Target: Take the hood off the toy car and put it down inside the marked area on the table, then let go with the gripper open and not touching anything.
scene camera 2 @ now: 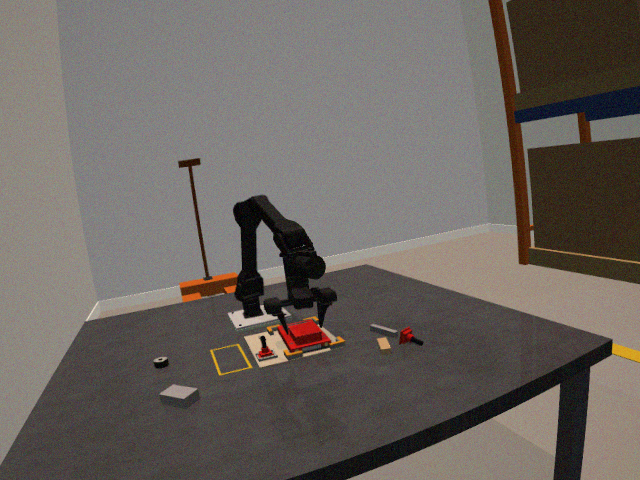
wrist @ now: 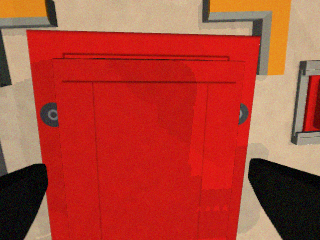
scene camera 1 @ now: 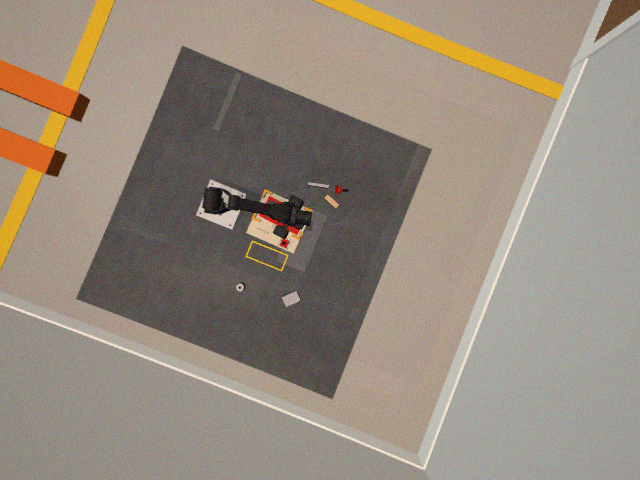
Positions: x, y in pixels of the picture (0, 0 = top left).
Labels:
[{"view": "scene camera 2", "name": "my gripper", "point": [304, 331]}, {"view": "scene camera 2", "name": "grey block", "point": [178, 396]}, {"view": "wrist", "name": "my gripper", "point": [151, 170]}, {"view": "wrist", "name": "hood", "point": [143, 141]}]

